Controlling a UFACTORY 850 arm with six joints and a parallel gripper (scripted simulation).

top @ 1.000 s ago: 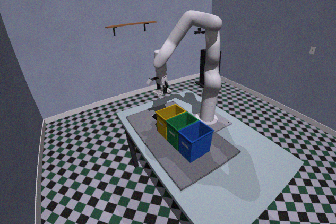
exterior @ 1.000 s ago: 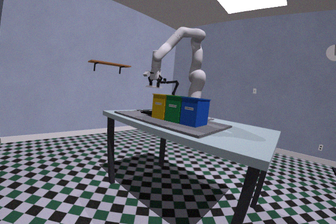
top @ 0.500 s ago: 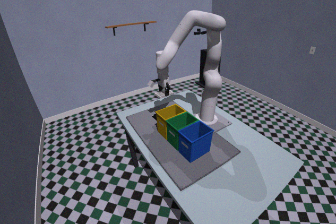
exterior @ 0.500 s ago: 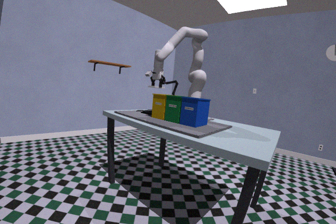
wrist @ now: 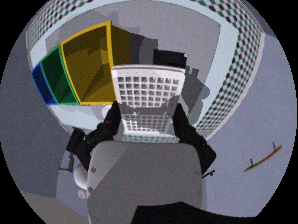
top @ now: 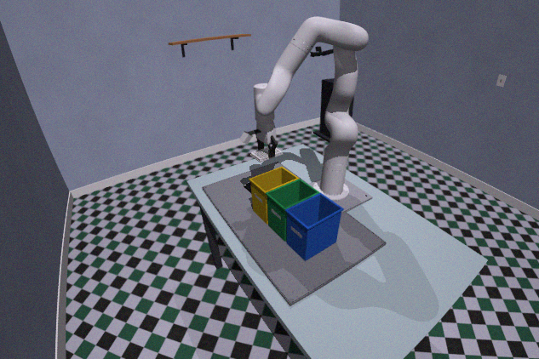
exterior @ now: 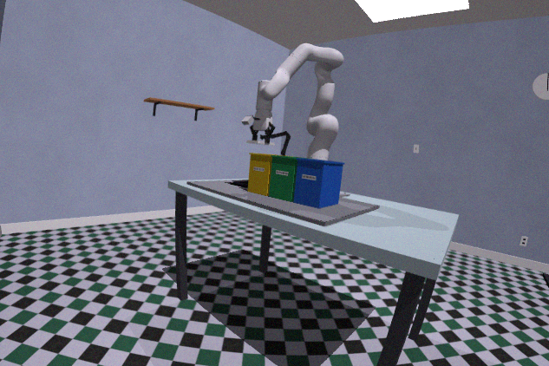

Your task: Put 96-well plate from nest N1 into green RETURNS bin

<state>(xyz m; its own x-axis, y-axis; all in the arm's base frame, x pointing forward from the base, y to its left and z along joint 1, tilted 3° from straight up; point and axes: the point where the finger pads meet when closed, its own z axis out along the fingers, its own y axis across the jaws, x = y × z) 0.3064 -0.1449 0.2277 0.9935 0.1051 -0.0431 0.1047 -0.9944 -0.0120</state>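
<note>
Right now the green bin is 2 cm ahead of my hand, 26 cm to the left of it and 16 cm below it. From my hand the other things lie so: white 96-well plate 1 cm below; then yellow bin 3 cm ahead, 13 cm to the left, 16 cm below; then dark plate nest 1 cm behind, 8 cm to the right, 24 cm below.
</note>
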